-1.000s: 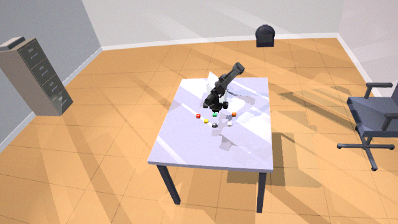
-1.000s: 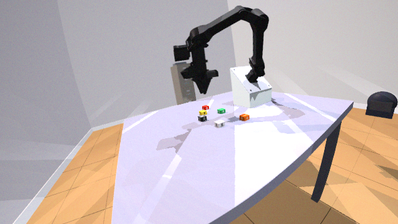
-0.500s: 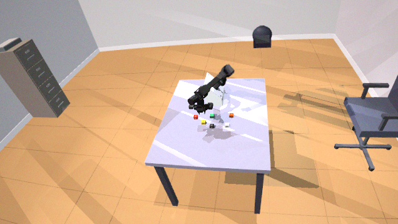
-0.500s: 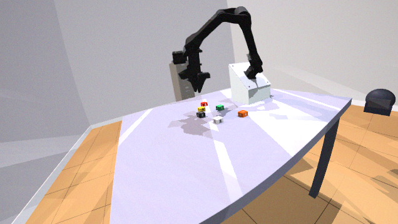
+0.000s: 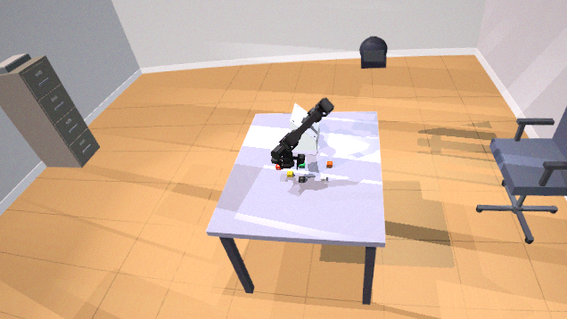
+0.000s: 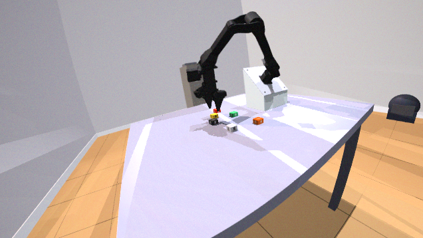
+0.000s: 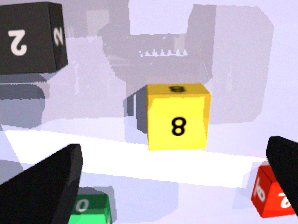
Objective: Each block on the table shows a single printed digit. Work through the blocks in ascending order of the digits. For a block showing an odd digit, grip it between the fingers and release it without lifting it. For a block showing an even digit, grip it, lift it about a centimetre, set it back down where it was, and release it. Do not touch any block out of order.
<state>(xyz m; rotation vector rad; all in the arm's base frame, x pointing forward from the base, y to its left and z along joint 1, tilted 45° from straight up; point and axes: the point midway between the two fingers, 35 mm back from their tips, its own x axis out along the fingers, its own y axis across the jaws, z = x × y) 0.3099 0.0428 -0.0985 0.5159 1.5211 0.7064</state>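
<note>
Right now the yellow block is 30 mm below my gripper tip. The rest, counted from my gripper tip: red block (50 mm behind, 90 mm to the right, 30 mm below); then green block (80 mm behind, 50 mm to the left, 30 mm below); then black block (40 mm ahead, 70 mm to the left, 30 mm below).
</note>
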